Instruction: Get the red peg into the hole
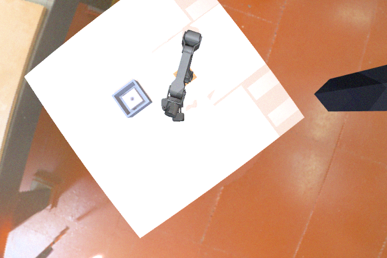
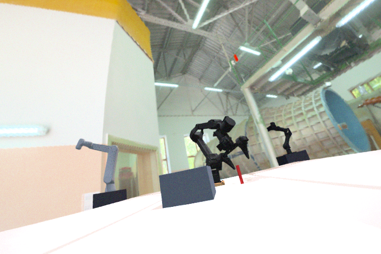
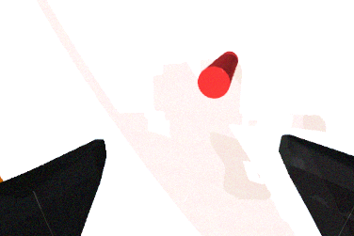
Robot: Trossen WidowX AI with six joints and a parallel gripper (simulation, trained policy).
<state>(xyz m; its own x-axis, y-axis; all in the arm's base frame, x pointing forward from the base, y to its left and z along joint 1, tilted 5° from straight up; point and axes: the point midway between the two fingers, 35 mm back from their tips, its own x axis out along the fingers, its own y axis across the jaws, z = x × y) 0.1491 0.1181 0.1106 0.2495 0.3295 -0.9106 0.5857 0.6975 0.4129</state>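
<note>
My gripper tip is 20 mm short of the red peg, 30 mm to the left of it and 40 mm above it. From my gripper tip the other things lie so: plate (170 mm ahead, 240 mm to the right, 30 mm below); grey box (170 mm ahead, 240 mm to the right, 50 mm below).
</note>
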